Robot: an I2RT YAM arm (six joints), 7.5 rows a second.
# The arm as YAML. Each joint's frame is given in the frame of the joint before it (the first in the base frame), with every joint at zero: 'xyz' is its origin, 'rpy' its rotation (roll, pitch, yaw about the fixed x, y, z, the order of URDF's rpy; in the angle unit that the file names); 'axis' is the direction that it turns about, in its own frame. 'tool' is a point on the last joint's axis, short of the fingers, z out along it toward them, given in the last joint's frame.
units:
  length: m
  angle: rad
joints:
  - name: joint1
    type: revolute
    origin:
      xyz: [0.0, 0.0, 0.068]
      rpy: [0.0, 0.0, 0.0]
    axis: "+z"
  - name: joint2
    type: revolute
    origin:
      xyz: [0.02, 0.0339, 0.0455]
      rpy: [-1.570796, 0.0, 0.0]
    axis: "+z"
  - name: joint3
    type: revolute
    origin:
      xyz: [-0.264, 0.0, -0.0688]
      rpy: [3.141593, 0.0, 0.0]
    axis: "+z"
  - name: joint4
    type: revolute
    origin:
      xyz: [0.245, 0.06, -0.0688]
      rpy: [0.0, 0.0, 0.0]
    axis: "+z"
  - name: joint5
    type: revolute
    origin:
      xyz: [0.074, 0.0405, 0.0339]
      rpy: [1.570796, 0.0, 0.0]
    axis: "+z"
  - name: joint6
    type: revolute
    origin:
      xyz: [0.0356, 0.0, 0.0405]
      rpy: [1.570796, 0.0, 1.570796]
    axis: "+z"
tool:
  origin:
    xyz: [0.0, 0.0, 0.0]
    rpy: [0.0, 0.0, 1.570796]
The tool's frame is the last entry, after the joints.
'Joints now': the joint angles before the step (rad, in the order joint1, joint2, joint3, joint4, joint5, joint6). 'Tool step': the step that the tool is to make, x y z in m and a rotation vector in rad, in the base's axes. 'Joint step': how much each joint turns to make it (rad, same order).
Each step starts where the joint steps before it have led.
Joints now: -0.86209, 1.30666, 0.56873, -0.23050, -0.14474, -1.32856
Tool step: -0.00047, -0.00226, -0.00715, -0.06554, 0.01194, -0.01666
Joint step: 0.00000, 0.01478, -0.03331, 0.08810, 0.05174, -0.01673
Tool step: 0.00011, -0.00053, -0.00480, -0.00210, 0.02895, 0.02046
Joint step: -0.00010, 0.02022, -0.00199, 0.00223, 0.00668, -0.03051
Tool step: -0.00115, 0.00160, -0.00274, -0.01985, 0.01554, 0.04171
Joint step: 0.00008, -0.00095, -0.01388, 0.01361, -0.00420, -0.04842
